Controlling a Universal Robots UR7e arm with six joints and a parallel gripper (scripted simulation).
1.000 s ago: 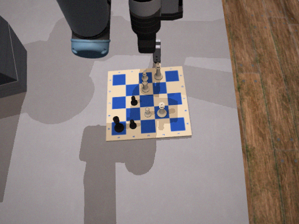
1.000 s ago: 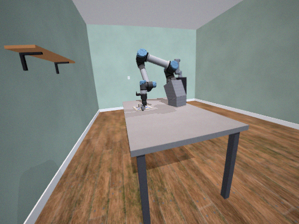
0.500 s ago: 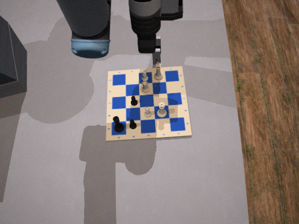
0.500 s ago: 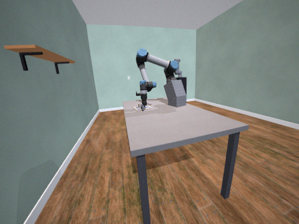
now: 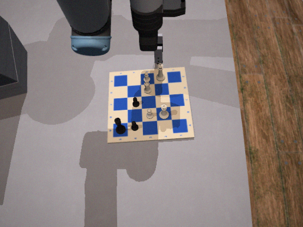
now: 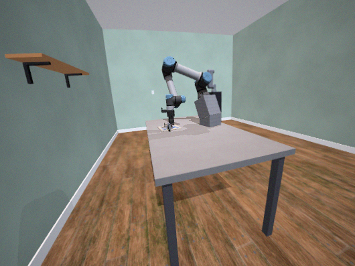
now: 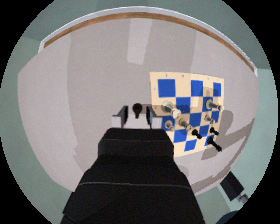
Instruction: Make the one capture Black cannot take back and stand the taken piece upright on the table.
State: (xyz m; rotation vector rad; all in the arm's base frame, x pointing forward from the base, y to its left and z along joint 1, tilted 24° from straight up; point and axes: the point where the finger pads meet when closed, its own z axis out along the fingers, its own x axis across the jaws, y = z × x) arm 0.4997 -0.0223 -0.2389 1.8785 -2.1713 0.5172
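The black knight lies 3 cm below my hand. The rest, counted from my hand: rook: 18 cm to the right, 1 cm below, 1 cm behind; chessboard: 14 cm to the right, 4 cm below, 4 cm behind; white king: 6 cm to the right.
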